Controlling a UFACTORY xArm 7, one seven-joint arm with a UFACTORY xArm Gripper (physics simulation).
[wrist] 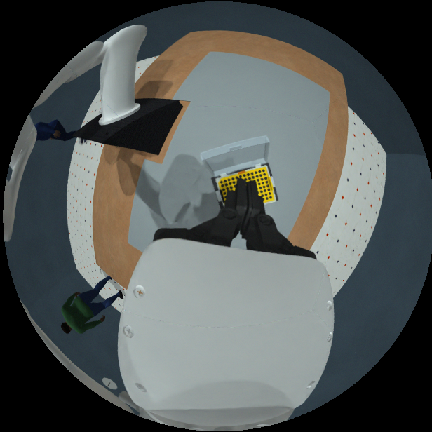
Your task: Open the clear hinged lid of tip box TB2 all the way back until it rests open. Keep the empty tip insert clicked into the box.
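The tip box (276,201), white-edged with dark marks, lies on the grey table surface near the middle of the wrist view. Its yellow insert (259,175) with rows of dark holes sits level in the box. The clear lid (240,155) is swung back on its hinges, away from the insert, on the upper side of the box; its exact angle is hard to tell. My gripper (242,192) is shut and empty. It is above the box, and its fingers hide the middle and lower part of the insert. No label can be read on the box.
The grey surface (260,80) has a brown border (332,145). The black base plate (145,127) with the white arm column (118,75) stands at the upper left. Dotted white panels (352,185) flank the table. A figure in green (80,312) is at the lower left, beyond the table.
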